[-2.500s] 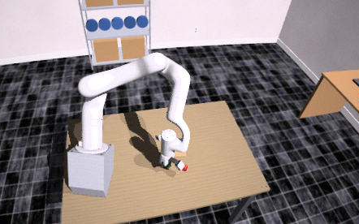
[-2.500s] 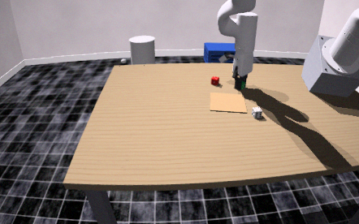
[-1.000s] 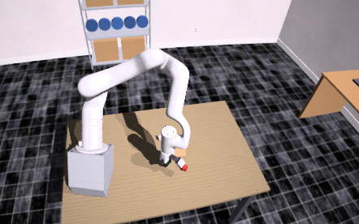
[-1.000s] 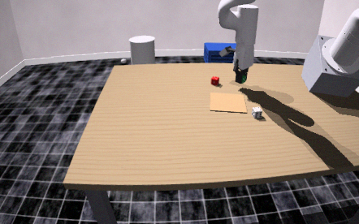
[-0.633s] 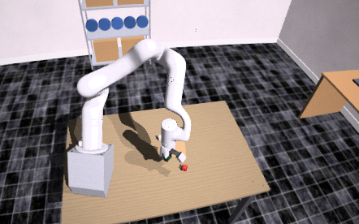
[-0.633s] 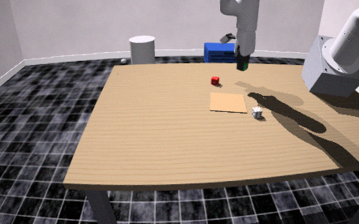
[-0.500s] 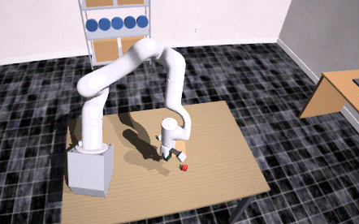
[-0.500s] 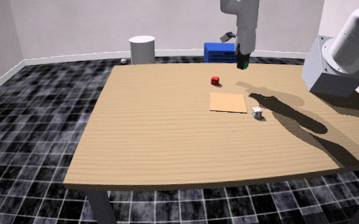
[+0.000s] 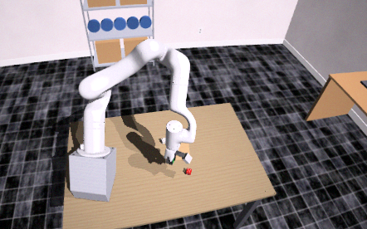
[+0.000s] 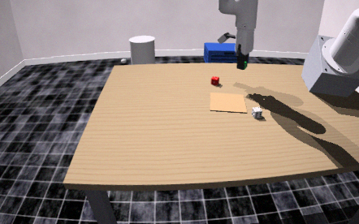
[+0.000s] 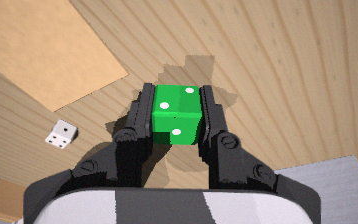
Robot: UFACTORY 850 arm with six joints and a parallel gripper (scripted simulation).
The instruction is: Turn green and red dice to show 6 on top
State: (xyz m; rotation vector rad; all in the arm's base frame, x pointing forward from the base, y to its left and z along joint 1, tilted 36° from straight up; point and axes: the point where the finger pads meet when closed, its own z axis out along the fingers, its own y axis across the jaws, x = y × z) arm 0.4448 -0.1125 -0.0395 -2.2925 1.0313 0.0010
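My gripper is now 10 cm short of the red die, 5 cm to the left of it and 10 cm above it. From my hand the other things lie so: tan mat (9 cm ahead, 12 cm to the left, 12 cm below); green die (1 cm below); white die (1 cm ahead, 23 cm to the left, 10 cm below).
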